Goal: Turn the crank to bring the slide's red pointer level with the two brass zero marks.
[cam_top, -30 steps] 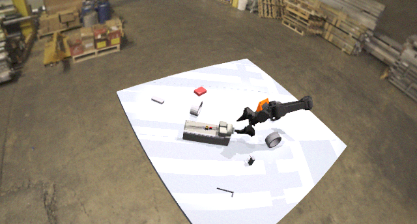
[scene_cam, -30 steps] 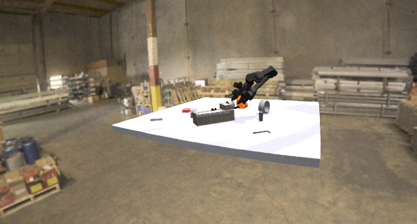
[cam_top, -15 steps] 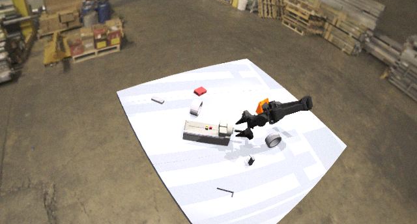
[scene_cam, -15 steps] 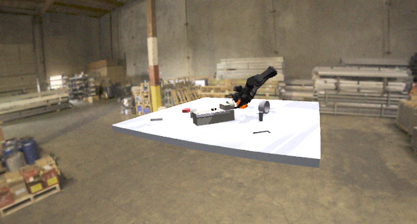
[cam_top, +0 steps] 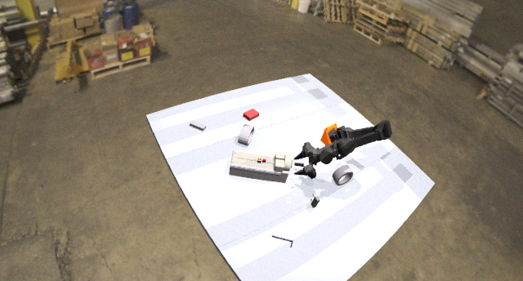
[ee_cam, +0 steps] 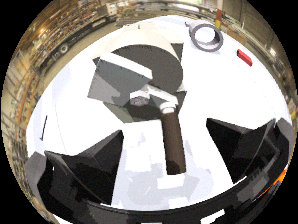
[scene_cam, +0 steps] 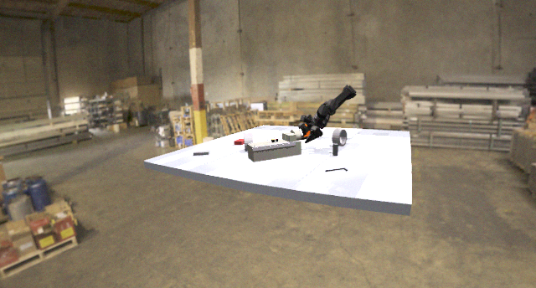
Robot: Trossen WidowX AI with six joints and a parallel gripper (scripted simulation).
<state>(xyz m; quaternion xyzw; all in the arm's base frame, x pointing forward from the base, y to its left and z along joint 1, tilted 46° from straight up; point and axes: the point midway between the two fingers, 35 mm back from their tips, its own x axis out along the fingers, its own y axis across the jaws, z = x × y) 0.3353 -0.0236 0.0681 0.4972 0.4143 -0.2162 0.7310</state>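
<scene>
Right now the dark crank handle is 2 cm above my gripper tip, 1 cm to the left of it and 1 cm behind it. The rest, counted from my gripper tip: hex key: 29 cm ahead, 24 cm to the left, 5 cm below; red pointer: 11 cm ahead, 9 cm to the right, 3 cm above; small clip: 19 cm to the left, 6 cm ahead, 2 cm below.
</scene>
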